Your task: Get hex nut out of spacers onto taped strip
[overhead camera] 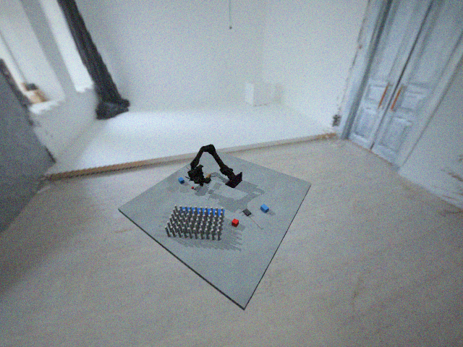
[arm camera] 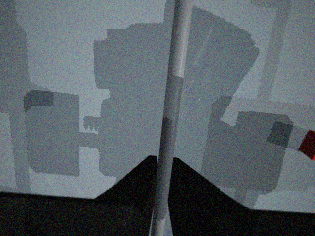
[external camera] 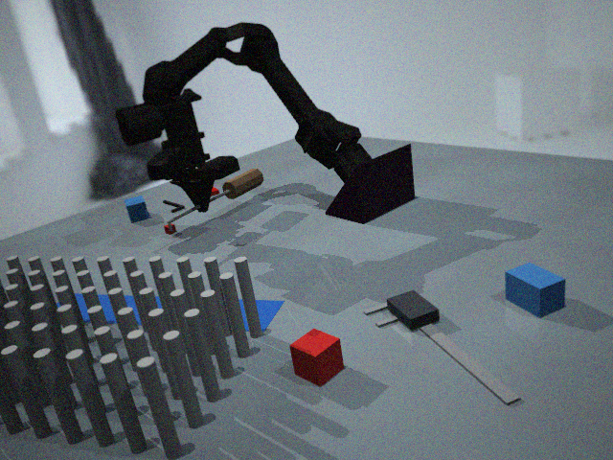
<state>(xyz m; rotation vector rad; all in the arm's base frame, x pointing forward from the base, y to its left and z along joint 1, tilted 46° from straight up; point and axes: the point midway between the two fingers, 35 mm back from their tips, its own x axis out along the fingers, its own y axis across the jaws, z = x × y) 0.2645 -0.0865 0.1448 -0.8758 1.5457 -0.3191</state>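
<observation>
Now: the small red cube 100 mm to the right of my gripper tip, 50 mm below it and 40 mm ahead of it. Also, from my gripper tip: red-handled tool: 340 mm to the right, 150 mm behind, 50 mm below; then L-shaped piece: 240 mm to the right, 50 mm below, 40 mm behind; then blue taped strip: 190 mm to the left, 190 mm ahead, 50 mm below.
</observation>
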